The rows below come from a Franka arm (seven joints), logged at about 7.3 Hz.
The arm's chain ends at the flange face. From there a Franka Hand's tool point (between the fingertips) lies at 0.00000 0.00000 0.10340 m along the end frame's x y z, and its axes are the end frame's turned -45 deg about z.
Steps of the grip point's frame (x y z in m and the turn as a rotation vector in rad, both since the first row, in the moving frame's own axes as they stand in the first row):
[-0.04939 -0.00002 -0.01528 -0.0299 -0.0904 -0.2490]
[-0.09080 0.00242 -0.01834 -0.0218 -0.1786 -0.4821]
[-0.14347 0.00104 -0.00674 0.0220 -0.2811 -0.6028]
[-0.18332 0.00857 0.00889 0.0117 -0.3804 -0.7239]
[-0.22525 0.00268 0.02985 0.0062 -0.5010 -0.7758]
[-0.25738 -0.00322 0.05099 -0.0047 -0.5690 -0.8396]
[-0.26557 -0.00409 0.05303 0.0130 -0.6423 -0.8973]
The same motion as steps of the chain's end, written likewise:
[-0.03166 0.02567 -0.01481 -0.0851 -0.0428 -0.2490]
[-0.05498 0.04920 -0.01670 -0.1417 -0.1109 -0.4821]
[-0.08565 0.07817 -0.00278 -0.1832 -0.2143 -0.6028]
[-0.10721 0.10182 0.01597 -0.2607 -0.2773 -0.7239]
[-0.13841 0.11653 0.04193 -0.3499 -0.3586 -0.7758]
[-0.16588 0.12872 0.06634 -0.4057 -0.3990 -0.8396]
[-0.17055 0.12827 0.07229 -0.4450 -0.4634 -0.8973]

